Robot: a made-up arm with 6 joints. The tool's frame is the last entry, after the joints. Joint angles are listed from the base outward. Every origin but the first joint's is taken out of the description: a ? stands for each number. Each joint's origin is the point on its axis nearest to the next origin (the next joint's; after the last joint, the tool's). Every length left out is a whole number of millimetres.
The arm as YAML. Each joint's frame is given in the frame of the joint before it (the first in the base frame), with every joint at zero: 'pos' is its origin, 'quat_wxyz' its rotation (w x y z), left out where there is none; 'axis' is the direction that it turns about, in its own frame. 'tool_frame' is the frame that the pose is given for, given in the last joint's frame.
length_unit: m
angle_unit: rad
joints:
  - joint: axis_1
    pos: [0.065, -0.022, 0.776]
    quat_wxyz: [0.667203, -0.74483, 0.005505, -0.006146]
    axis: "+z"
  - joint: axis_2
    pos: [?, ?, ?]
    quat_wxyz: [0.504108, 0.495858, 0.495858, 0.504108]
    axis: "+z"
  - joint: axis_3
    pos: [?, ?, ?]
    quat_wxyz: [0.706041, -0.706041, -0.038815, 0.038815]
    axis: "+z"
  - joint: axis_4
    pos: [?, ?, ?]
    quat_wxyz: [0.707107, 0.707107, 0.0, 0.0]
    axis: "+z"
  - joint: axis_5
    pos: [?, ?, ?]
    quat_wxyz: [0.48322, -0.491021, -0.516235, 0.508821]
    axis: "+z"
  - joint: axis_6
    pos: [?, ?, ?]
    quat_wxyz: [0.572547, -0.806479, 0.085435, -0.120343]
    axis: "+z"
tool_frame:
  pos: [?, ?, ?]
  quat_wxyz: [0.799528, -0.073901, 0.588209, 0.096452]
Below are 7 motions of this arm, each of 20 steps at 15 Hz.
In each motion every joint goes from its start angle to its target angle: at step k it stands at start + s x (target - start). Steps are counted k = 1, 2, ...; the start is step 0. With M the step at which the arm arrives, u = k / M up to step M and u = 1 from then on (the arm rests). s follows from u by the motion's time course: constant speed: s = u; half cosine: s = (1 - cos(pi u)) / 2; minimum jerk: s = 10 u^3 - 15 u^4 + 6 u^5.
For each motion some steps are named. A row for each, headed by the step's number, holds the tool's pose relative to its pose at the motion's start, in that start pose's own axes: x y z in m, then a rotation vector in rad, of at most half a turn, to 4 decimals.
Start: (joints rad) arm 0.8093 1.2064 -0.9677 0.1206 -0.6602 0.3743
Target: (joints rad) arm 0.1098 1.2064 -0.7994 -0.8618 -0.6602 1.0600
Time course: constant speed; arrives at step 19
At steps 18, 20:
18: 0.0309 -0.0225 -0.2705 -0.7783 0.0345 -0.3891
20: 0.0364 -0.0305 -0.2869 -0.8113 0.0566 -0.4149

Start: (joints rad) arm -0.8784 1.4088 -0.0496 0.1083 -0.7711 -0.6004
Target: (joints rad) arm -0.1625 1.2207 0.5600 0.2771 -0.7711 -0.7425
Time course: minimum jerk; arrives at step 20
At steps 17, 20:
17: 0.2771 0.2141 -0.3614 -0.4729 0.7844 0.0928
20: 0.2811 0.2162 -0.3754 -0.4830 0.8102 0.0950

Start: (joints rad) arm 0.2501 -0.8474 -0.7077 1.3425 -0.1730 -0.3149
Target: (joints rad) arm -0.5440 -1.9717 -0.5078 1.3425 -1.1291 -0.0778
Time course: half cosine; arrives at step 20
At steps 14, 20:
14: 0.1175 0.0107 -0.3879 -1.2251 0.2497 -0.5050
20: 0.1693 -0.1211 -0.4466 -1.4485 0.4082 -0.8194

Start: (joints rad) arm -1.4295 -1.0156 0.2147 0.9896 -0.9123 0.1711
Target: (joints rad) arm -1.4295 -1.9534 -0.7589 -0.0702 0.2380 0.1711
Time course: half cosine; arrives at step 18
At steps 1, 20:
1: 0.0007 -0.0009 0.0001 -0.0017 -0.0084 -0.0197
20: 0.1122 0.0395 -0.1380 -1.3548 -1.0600 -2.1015

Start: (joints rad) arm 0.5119 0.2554 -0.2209 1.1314 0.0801 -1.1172
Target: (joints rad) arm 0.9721 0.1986 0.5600 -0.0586 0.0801 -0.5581
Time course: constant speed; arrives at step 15
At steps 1, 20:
1: 0.0127 0.0340 -0.0527 -0.1495 0.0282 0.0110
20: -0.2309 -0.1839 -0.7131 -1.8090 0.8144 0.8821

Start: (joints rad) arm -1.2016 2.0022 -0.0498 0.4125 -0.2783 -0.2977
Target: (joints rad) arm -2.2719 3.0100 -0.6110 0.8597 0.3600 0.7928
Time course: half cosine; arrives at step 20
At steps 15, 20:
15: -0.2650 -0.2342 -0.0287 0.4788 -0.3280 0.6003
20: -0.2632 -0.2411 -0.0531 0.4914 -0.2828 0.6578

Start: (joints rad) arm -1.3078 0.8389 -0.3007 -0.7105 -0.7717 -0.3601
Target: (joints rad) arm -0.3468 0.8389 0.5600 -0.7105 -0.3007 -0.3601
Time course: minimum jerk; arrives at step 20
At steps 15, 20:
15: -0.4601 0.2255 -0.1637 -0.4569 -0.5982 1.3472
20: -0.4975 0.2021 -0.1860 -0.4584 -0.6067 1.5346

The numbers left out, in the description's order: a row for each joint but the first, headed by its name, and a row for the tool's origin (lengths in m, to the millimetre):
axis_2: 0.115 -0.099 0.0
axis_3: 0.047 0.088 0.0
axis_4: -0.121 -0.067 0.0
axis_5: -0.027 0.007 0.0
axis_6: 0.041 -0.021 0.0
tool: 0.175 0.261 0.0

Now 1 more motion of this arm.
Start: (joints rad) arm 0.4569 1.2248 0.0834 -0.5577 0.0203 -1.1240
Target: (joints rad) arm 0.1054 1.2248 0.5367 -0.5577 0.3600 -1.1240
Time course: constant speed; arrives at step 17
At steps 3, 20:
3: -0.0453 -0.0036 0.0313 0.0698 -0.0571 0.1160
20: -0.2582 -0.0817 0.1252 0.3532 -0.3181 0.6759

